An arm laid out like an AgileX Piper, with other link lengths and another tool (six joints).
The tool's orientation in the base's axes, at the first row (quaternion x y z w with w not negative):
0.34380, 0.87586, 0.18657, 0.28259
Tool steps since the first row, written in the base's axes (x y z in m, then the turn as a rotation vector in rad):
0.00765, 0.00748, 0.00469, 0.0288, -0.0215, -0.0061
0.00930, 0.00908, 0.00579, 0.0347, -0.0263, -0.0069
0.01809, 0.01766, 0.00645, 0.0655, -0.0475, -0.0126
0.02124, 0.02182, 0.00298, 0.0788, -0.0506, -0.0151
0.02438, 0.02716, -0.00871, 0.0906, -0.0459, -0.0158
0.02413, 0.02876, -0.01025, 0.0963, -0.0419, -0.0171
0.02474, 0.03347, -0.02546, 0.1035, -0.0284, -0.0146
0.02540, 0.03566, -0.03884, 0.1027, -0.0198, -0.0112
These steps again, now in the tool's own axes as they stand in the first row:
-0.00105, 0.01144, 0.00215, -0.0304, -0.0038, 0.0198
-0.00131, 0.01394, 0.00254, -0.0370, -0.0046, 0.0235
-0.00079, 0.02460, 0.00864, -0.0685, -0.0070, 0.0442
0.00152, 0.02725, 0.01383, -0.0779, -0.0038, 0.0540
0.00769, 0.02642, 0.02551, -0.0814, 0.0049, 0.0626
0.00954, 0.02661, 0.02675, -0.0815, 0.0099, 0.0677
0.01808, 0.02225, 0.03948, -0.0772, 0.0241, 0.0720
0.02414, 0.01713, 0.05049, -0.0719, 0.0314, 0.0700

